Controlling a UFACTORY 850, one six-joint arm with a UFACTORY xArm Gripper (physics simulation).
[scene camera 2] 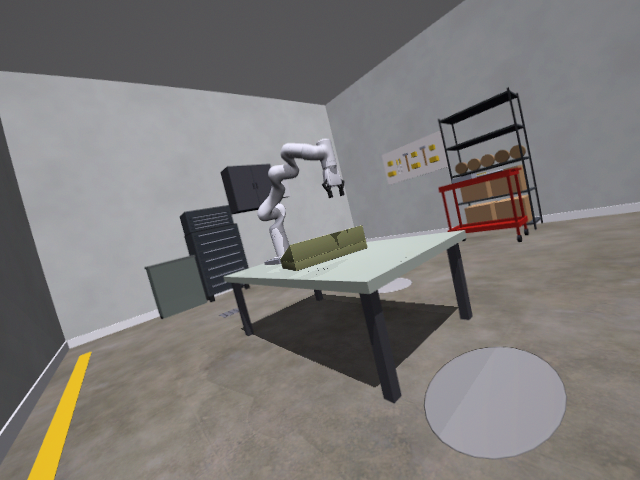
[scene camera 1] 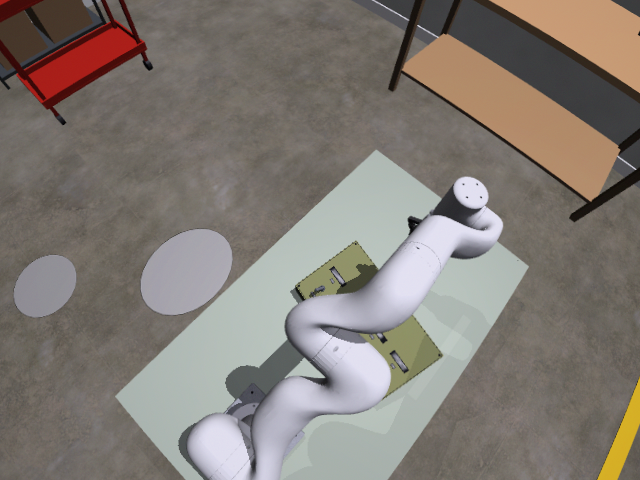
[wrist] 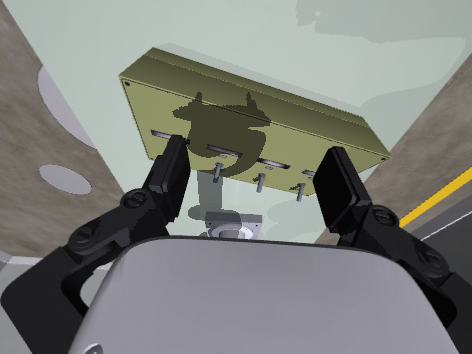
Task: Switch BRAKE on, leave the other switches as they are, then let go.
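Observation:
The olive switch panel [scene camera 1: 423, 346] [scene camera 2: 320, 250] [wrist: 150, 107] stands on the pale green table, its face sloping. In the wrist view the BRAKE switch [wrist: 218, 171] is the second from the left, below its dark label [wrist: 225, 150]; the lettering is too small to read and its lever position is unclear. Two more levers [wrist: 261, 182] [wrist: 300, 192] show to its right. The leftmost lever is hidden behind a finger there, but a lever [scene camera 1: 317, 290] shows near the panel's left corner in scene camera 1. My gripper [scene camera 2: 335, 195] [wrist: 254, 158] is open and empty, high above the table, away from the panel.
The arm [scene camera 1: 403, 284] [scene camera 2: 276, 193] reaches over the panel and hides its middle in scene camera 1. Its base [wrist: 250, 220] is bolted to the table [scene camera 1: 372, 186] [scene camera 2: 413, 250] beyond the panel. A wooden shelf unit [scene camera 1: 506, 113] and a red cart [scene camera 1: 87, 64] [scene camera 2: 485, 225] stand off the table.

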